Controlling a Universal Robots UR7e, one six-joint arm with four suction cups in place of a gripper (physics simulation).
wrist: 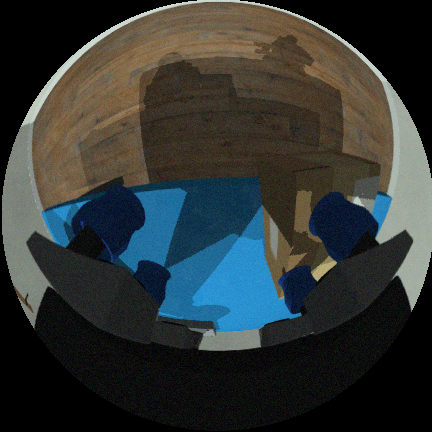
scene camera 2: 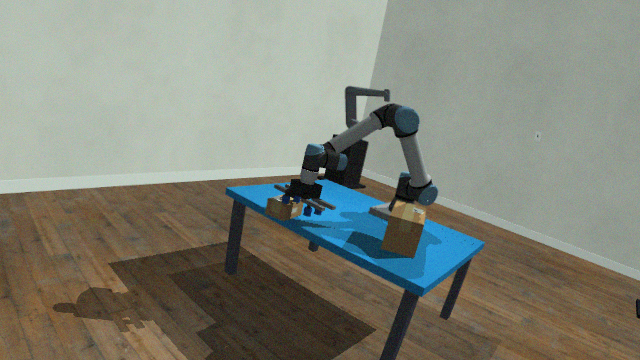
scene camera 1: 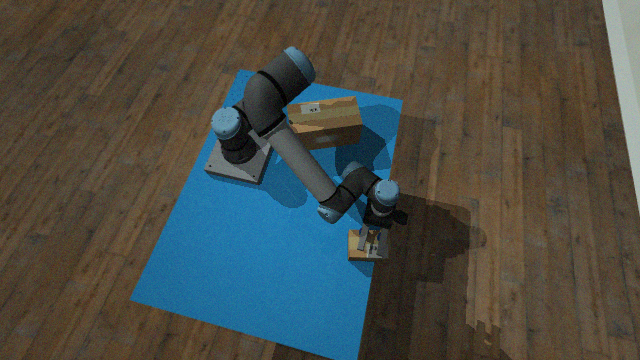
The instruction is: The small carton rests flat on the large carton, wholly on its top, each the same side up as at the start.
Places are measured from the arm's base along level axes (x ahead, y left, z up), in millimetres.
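Where they show: end effector, tool point: (wrist: 226,250) (scene camera 2: 301,208); arm's base, origin of the base link: (scene camera 1: 239,149).
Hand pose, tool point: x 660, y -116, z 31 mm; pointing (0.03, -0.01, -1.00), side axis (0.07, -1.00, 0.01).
Observation:
Things, the pixels of their centre, and the offset from my tool point. Level surfaces: height alone.
- small carton, body centre: (wrist: 314,227) (scene camera 1: 368,245) (scene camera 2: 284,206) 103 mm right, 2 mm ahead, 30 mm down
- blue table, its level: 68 mm down
- large carton, body centre: (scene camera 1: 324,124) (scene camera 2: 404,227) 340 mm left, 338 mm back, 9 mm up
The small carton (scene camera 1: 354,245) (scene camera 2: 277,208) (wrist: 289,201) lies near the edge of the blue table (scene camera 1: 223,251) (scene camera 2: 429,268). My suction gripper (scene camera 1: 372,241) (scene camera 2: 304,203) (wrist: 225,250) sits on top of it. In the wrist view one pair of its blue cups is on the carton, and the other pair hangs beside it over the table. I cannot tell whether the carton is touching the table or just off it. The large carton (scene camera 1: 324,117) (scene camera 2: 402,228) stands upright, label side up, at the far end of the table next to the arm's base (scene camera 1: 239,163).
The small carton is close to the table's edge, with wooden floor beyond and below. A dark post with a bracket (scene camera 2: 353,156) stands behind the table near the wall corner. The arm's long link reaches across between the two cartons.

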